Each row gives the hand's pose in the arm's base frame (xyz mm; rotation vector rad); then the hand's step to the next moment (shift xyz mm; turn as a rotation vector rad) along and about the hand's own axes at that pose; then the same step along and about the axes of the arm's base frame.
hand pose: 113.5 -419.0 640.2 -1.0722 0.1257 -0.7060
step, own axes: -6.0 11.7 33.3 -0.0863 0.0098 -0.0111
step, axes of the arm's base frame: 14.9 32.1 5.2 -0.0671 0.0448 -0.0340
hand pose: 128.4 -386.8 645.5 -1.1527 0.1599 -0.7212
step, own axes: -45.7 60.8 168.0 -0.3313 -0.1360 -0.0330
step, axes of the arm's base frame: 70.3 170.3 6.8 -0.3291 0.1427 0.0254
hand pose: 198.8 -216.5 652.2 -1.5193 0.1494 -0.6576
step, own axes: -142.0 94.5 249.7 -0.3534 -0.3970 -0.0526
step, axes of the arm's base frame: 33.1 278.5 -113.2 -0.4362 0.1578 0.2647
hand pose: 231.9 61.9 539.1 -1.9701 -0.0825 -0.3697
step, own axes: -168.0 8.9 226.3 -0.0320 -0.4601 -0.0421
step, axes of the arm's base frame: -107.7 218.6 -141.8 -0.1429 0.1585 0.4110
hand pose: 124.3 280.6 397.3 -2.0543 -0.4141 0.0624
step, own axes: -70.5 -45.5 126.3 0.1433 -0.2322 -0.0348
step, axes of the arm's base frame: -105.4 103.8 -33.2 0.0807 0.1191 0.2345
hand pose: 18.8 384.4 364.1 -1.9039 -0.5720 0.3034
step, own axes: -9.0 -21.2 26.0 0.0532 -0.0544 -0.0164
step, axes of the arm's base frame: -24.9 22.6 8.7 0.0394 0.0316 0.0592
